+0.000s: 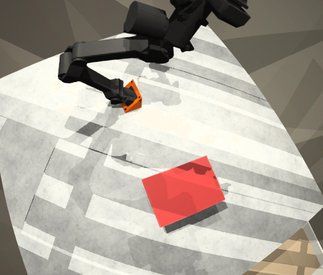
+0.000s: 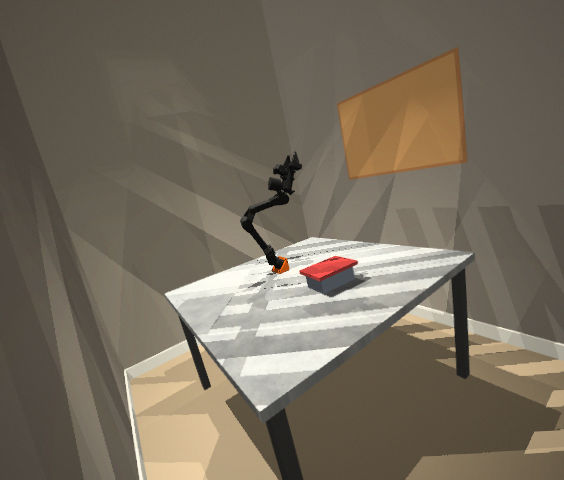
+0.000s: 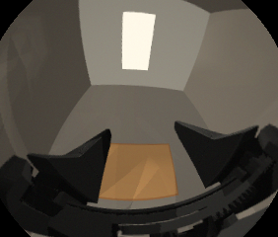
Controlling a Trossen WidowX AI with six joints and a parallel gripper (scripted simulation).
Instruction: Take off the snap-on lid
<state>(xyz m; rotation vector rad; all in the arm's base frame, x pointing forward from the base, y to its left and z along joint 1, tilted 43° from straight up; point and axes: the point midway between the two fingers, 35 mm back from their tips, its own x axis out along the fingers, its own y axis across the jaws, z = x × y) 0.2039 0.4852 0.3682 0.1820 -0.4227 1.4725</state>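
Now: the red lid 250 mm ahead of my gripper tip, 110 mm to the right of it and 590 mm below it. From my gripper tip the other things lie so: grey storage box: 250 mm ahead, 110 mm to the right, 640 mm below.
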